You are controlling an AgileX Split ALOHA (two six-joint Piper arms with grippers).
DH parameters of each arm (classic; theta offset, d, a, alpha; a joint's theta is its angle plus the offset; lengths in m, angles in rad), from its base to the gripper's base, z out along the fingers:
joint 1: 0 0.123 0 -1.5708
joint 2: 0.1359 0 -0.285 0
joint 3: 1.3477 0 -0.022 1.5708
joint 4: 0 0.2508 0 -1.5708
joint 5: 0 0 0.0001 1.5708
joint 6: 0 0.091 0 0
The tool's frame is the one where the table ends.
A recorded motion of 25 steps. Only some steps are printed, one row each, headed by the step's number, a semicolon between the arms.
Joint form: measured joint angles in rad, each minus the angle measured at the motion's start. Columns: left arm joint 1, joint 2, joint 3, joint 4, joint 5, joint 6; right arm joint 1, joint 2, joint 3, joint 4, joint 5, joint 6.
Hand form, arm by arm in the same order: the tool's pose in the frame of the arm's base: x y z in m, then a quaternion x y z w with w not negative. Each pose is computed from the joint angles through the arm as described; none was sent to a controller.
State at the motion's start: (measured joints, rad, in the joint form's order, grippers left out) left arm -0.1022 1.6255 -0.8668 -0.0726 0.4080 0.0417; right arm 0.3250 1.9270 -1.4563 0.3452 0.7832 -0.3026
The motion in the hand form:
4: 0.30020 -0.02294 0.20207 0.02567 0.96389 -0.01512 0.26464; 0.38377 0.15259 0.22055 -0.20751 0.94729 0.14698 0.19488
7: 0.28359 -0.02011 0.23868 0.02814 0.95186 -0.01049 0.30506; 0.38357 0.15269 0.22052 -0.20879 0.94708 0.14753 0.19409
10: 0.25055 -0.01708 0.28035 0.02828 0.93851 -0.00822 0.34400; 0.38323 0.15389 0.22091 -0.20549 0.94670 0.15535 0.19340
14: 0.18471 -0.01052 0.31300 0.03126 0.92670 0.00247 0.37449; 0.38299 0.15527 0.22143 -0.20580 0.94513 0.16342 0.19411
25: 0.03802 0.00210 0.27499 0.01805 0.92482 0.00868 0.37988; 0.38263 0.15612 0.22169 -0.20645 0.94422 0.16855 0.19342
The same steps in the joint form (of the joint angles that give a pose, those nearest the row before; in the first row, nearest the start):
4: 0.0273 -0.0629 0.0000 0.0617 0.0176 -0.0547; 0.0000 0.0000 0.0000 0.0041 0.0026 -0.0017
7: 0.0298 -0.1962 0.0000 0.0833 0.0671 -0.0629; 0.0000 0.0000 0.0000 0.0061 0.0046 -0.0052
10: 0.0298 -0.3802 0.0084 0.0946 0.1607 -0.0680; 0.0000 0.0000 0.0000 0.0261 0.0059 -0.0099
14: 0.0298 -0.6636 0.0723 0.1200 0.3159 -0.0695; 0.0000 0.0000 0.0000 0.0493 0.0060 -0.0246
25: 0.0297 -1.3262 0.3483 0.1324 0.6918 -0.0805; 0.0000 0.0000 0.0000 0.0637 0.0085 -0.0341

